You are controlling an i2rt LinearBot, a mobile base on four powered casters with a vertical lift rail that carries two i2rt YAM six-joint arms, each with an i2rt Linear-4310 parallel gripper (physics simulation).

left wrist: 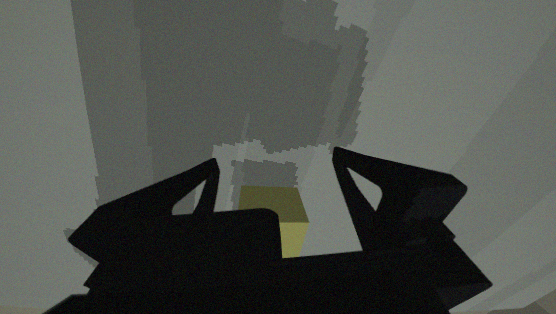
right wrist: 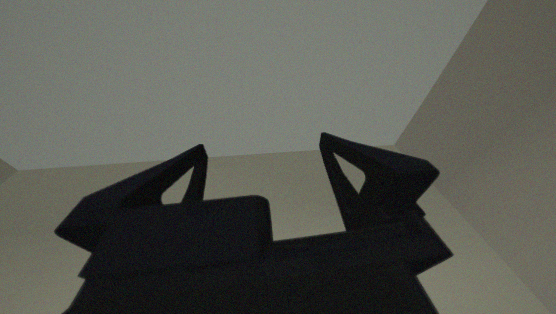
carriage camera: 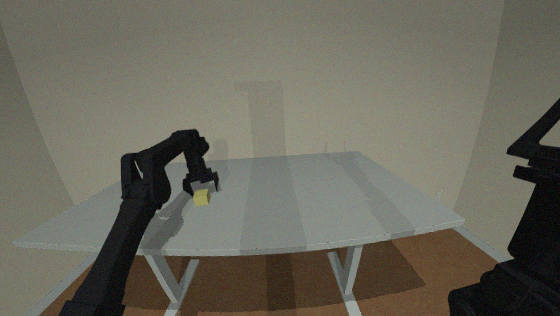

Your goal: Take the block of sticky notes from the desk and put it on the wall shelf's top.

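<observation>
Both my left gripper [left wrist: 275, 159] and my right gripper [right wrist: 263, 144] are visible. A yellow block of sticky notes [left wrist: 285, 201] and a grey desk [left wrist: 105, 105] are visible as well. In the right wrist view the yellow block of sticky notes is out of frame.
</observation>
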